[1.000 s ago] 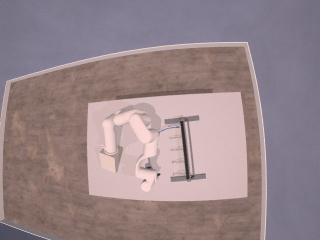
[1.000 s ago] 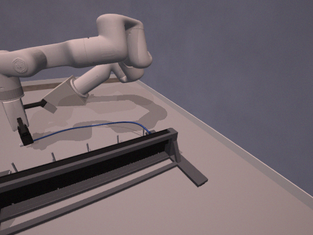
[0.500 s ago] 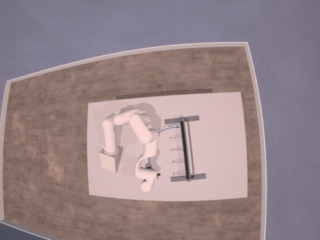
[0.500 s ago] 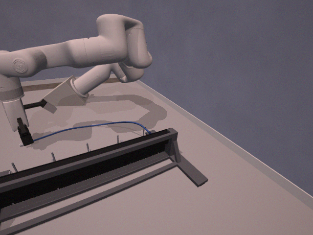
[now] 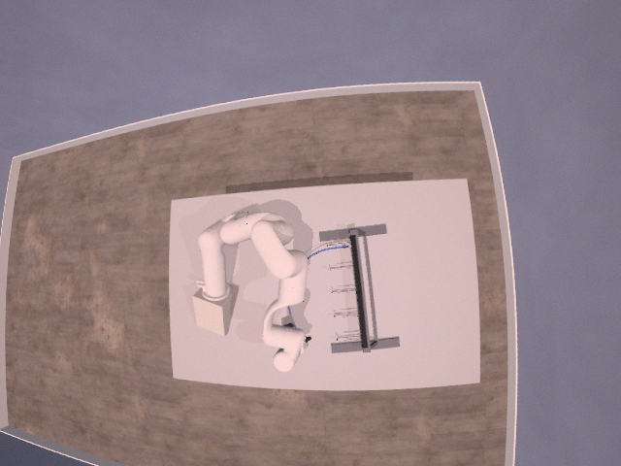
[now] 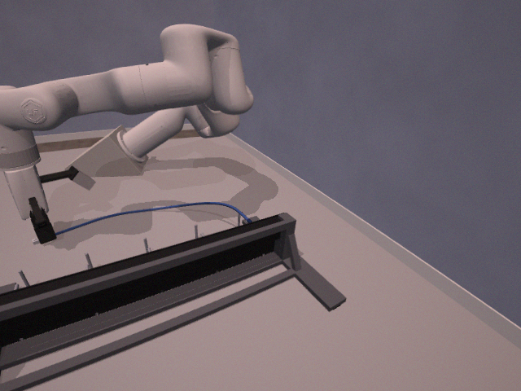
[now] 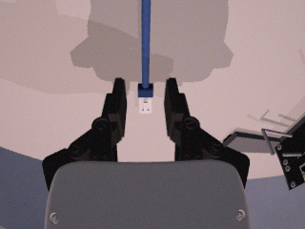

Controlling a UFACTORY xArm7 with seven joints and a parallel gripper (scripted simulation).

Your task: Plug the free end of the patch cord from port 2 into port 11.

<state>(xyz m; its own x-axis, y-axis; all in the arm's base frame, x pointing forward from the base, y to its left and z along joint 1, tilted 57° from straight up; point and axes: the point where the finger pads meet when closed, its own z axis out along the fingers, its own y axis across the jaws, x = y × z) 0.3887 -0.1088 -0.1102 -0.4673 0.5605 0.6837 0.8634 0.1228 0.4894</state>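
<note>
My hand is 2 cm to the left of the plug, 2 cm above it and 1 cm short of it.
</note>
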